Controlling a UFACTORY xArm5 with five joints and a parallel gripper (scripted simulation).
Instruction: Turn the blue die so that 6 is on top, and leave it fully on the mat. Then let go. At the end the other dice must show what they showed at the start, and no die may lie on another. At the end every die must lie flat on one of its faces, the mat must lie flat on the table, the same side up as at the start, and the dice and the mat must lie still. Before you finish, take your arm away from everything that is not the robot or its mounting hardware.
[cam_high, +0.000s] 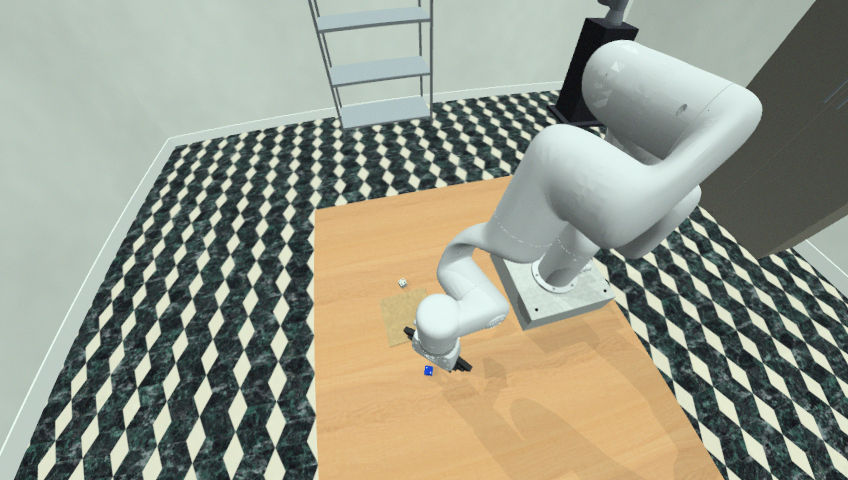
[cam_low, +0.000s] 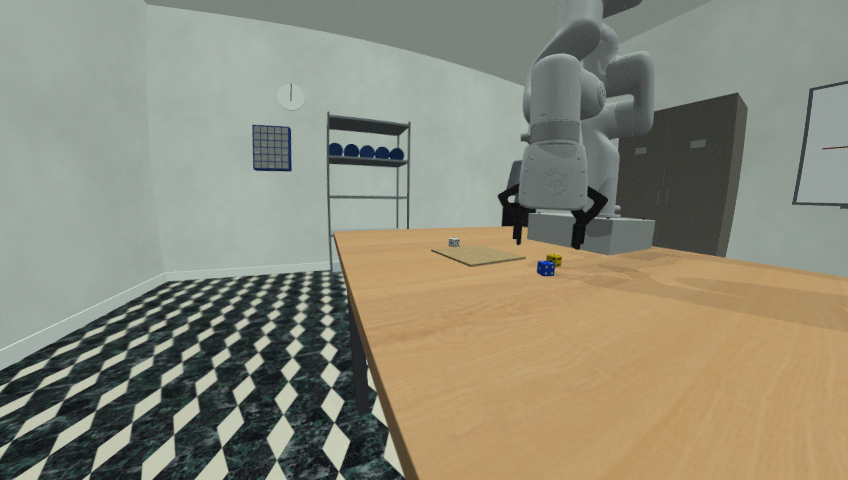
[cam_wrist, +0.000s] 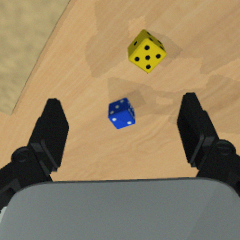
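Right now my hand is 4 cm above the blue die, 2 cm to the right of it and 2 cm short of it. From my hand the other things lie so: tan mat: 13 cm to the right, 5 cm below, 5 cm ahead; yellow die: 4 cm below, 3 cm behind, 1 cm to the right; white die: 23 cm to the right, 5 cm ahead, 4 cm below.
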